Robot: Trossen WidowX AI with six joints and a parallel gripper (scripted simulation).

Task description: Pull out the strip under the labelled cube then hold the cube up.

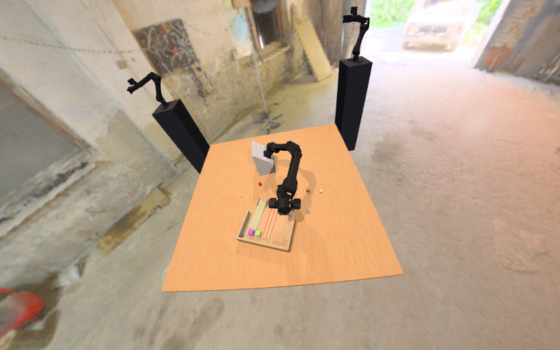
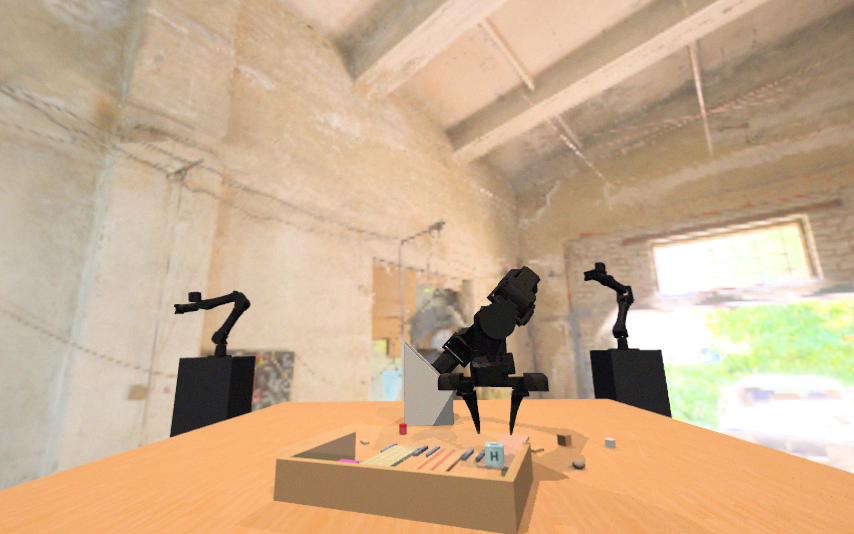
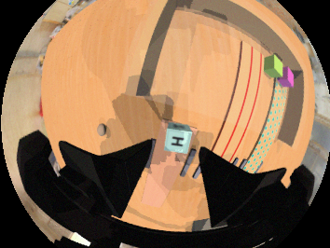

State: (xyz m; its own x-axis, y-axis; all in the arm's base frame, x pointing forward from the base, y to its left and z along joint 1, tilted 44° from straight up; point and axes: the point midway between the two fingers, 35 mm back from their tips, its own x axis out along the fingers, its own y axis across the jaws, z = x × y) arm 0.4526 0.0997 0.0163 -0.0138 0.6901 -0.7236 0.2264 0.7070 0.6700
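Right now my gripper tip is 1 cm short of the dark pebble, 13 cm to the right of it and 5 cm above it. The rest, counted from my gripper tip: red cylinder: 28 cm behind, 18 cm to the right, 4 cm below; then brown block: 15 cm behind, 17 cm to the left, 4 cm below.
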